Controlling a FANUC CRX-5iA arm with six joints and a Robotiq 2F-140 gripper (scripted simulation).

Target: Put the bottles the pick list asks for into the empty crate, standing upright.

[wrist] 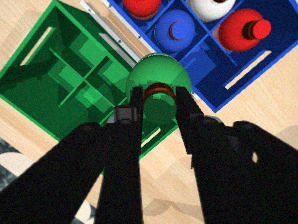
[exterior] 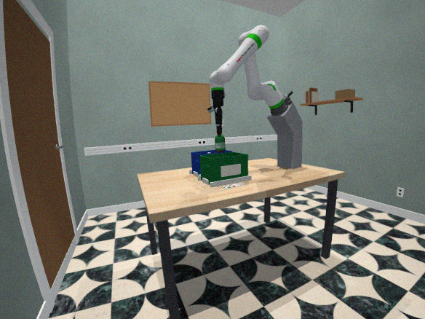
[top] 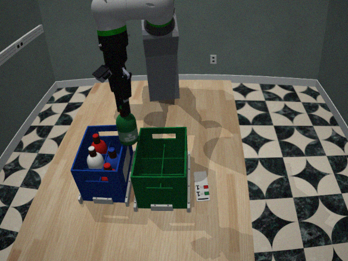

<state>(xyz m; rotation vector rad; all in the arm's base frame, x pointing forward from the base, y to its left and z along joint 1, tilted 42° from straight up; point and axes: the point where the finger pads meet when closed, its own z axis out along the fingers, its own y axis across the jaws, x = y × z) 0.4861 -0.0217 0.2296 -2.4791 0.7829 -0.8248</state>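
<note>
Now: the green bottle 80 mm below my hand. The rest, counted from my hand: blue bottle (260 mm below, 70 mm to the right, 40 mm ahead); green crate (270 mm below, 130 mm to the left, 10 mm ahead); blue crate (270 mm below, 110 mm to the right, 40 mm ahead).
</note>
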